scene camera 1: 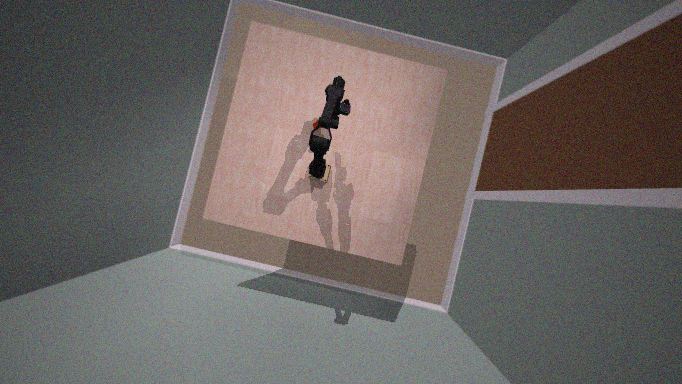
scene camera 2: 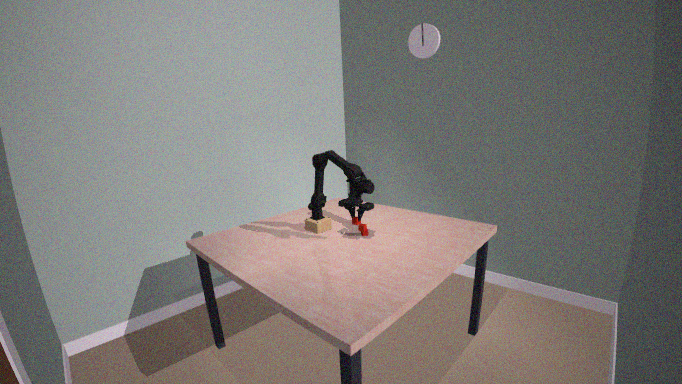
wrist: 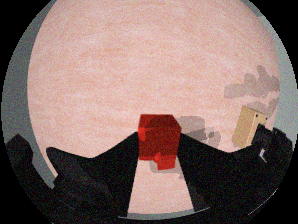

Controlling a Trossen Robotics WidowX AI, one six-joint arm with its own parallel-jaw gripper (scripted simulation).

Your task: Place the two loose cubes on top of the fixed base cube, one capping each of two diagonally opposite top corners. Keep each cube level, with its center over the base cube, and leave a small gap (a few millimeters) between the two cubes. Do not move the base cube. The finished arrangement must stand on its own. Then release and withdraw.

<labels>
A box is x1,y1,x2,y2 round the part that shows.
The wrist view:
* my gripper: [5,131,292,223]
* red cube: [138,115,181,160], held by my gripper
</labels>
